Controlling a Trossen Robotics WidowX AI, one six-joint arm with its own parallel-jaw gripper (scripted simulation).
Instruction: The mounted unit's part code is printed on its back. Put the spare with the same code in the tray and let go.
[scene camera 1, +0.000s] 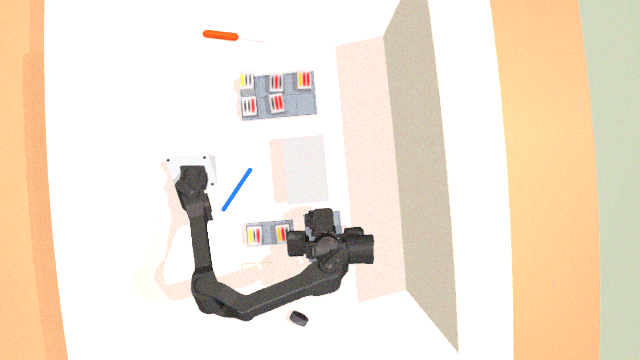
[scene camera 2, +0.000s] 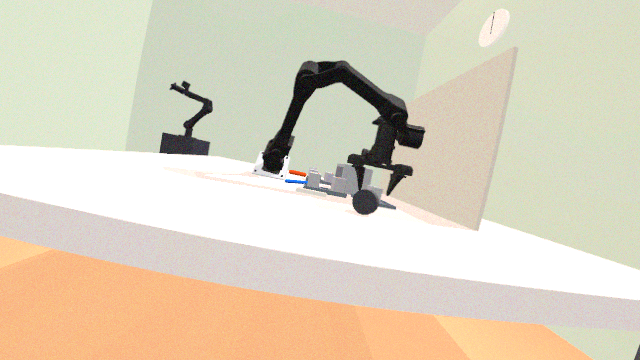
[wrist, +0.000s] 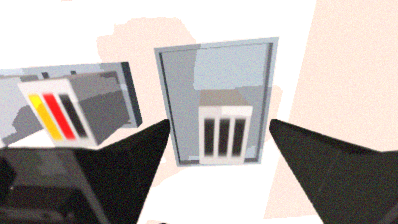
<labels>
gripper: scene camera 1; scene camera 2 373, 193; wrist
same spot on wall panel: (scene camera 2: 463, 118) = (scene camera 1: 431, 263)
same spot on gripper: (wrist: 118, 176) = (scene camera 1: 306, 239)
</labels>
